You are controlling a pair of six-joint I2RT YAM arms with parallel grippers.
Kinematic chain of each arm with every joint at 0, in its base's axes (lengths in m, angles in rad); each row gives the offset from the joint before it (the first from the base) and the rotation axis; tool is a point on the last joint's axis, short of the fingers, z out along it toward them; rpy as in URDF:
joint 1: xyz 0 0 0.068 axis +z
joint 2: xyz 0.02 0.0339 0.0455 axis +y
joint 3: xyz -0.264 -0.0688 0 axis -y
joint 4: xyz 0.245 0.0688 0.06 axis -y
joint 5: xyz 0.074 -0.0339 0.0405 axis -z
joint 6: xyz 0.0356 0 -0.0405 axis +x
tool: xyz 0 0 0 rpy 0 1.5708 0
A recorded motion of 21 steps. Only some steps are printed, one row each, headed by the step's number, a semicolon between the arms.
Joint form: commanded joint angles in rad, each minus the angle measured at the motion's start. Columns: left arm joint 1, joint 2, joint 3, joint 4, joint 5, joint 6; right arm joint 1, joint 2, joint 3, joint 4, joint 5, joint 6.
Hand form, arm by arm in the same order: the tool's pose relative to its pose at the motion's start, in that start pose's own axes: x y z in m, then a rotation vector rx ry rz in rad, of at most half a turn. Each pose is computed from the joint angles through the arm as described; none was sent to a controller.
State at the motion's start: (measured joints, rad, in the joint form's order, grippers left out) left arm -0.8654 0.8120 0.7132 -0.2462 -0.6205 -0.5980; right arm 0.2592 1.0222 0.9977 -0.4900 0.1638 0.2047
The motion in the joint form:
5: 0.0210 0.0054 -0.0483 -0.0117 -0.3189 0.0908; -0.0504 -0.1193 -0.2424 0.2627 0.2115 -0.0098
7: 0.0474 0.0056 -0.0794 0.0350 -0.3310 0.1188; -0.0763 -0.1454 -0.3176 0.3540 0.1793 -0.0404
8: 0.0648 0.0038 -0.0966 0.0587 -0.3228 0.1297; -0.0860 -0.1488 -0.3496 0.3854 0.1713 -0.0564
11: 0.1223 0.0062 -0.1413 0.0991 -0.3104 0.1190; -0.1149 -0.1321 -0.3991 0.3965 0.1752 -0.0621
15: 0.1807 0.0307 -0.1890 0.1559 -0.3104 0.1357; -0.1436 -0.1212 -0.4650 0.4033 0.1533 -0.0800
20: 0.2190 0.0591 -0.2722 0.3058 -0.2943 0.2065; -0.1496 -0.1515 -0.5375 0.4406 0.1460 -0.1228
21: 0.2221 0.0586 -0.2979 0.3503 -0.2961 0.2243; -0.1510 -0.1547 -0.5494 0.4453 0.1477 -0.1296
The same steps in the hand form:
5: 0.0082 0.0187 0.0051 -0.3156 -0.1332 0.1306; 0.0340 -0.0246 0.0046 0.2259 -0.1775 0.0485
7: 0.0116 0.0244 0.0097 -0.3468 -0.1516 0.1408; 0.0455 -0.0305 0.0087 0.2133 -0.2111 0.0361
8: 0.0134 0.0279 0.0122 -0.3538 -0.1551 0.1411; 0.0520 -0.0330 0.0121 0.2155 -0.2115 0.0240
11: 0.0196 0.0402 0.0199 -0.3983 -0.1612 0.1195; 0.0676 -0.0408 0.0226 0.2547 -0.1595 0.0192
15: 0.0282 0.0529 0.0304 -0.4598 -0.1619 0.1300; 0.0894 -0.0485 0.0324 0.2695 -0.0872 -0.0001
20: 0.0425 0.0641 0.0409 -0.4742 -0.1738 0.1642; 0.1071 -0.0518 0.0333 0.2700 -0.0760 -0.0409
21: 0.0464 0.0667 0.0417 -0.4738 -0.1850 0.1688; 0.1103 -0.0526 0.0337 0.2736 -0.0713 -0.0477

